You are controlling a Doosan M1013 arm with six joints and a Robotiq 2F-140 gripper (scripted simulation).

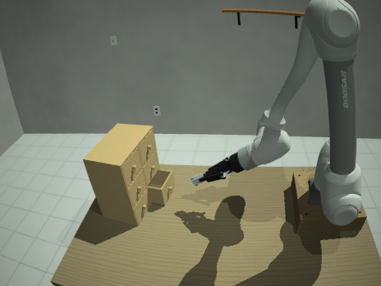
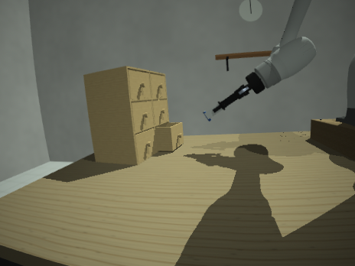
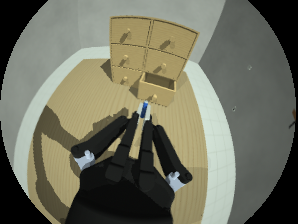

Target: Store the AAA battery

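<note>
Right now the blue AAA battery is 30 mm ahead of my hand and 20 mm below it.
</note>
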